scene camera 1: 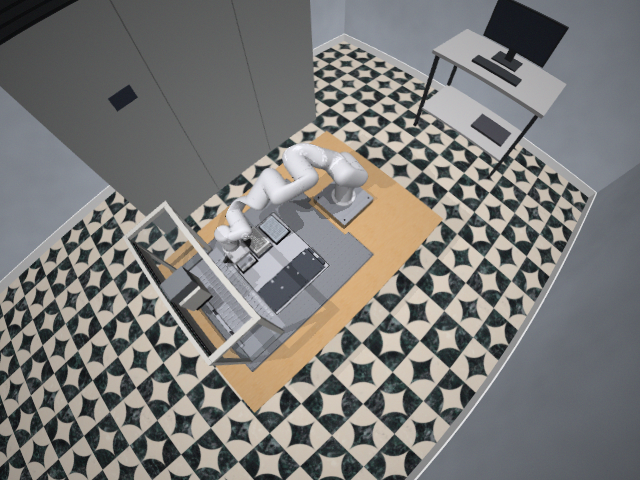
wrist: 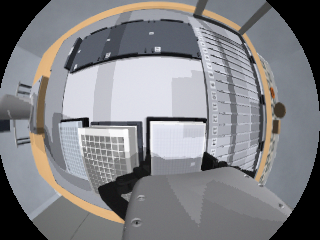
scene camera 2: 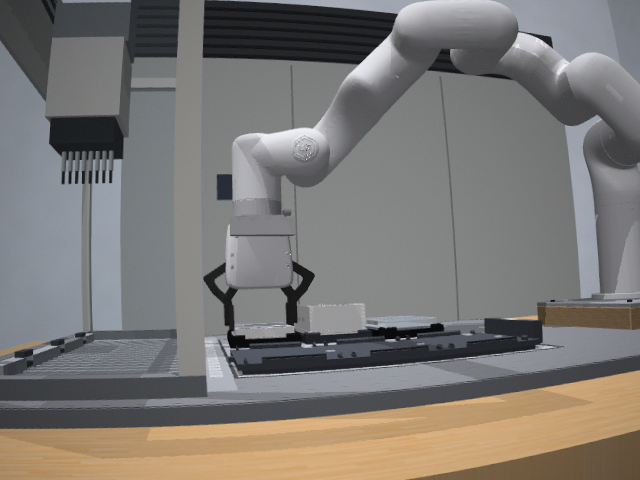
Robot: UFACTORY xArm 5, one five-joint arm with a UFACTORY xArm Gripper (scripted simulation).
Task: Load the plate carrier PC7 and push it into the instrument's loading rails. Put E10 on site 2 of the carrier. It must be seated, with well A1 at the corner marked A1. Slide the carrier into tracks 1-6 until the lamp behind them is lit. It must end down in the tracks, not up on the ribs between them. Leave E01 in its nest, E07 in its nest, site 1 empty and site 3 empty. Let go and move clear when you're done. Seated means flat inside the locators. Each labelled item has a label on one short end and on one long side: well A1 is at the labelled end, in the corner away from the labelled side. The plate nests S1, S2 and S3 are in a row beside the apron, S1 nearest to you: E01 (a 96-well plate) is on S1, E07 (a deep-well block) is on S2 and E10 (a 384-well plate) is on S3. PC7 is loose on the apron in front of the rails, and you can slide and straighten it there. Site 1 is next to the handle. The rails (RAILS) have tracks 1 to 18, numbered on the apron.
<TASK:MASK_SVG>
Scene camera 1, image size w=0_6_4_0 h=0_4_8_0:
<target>dark plate carrier PC7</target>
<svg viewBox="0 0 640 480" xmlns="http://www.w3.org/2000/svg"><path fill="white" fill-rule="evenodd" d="M310 247L304 249L257 291L275 313L325 268L325 262Z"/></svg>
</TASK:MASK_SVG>
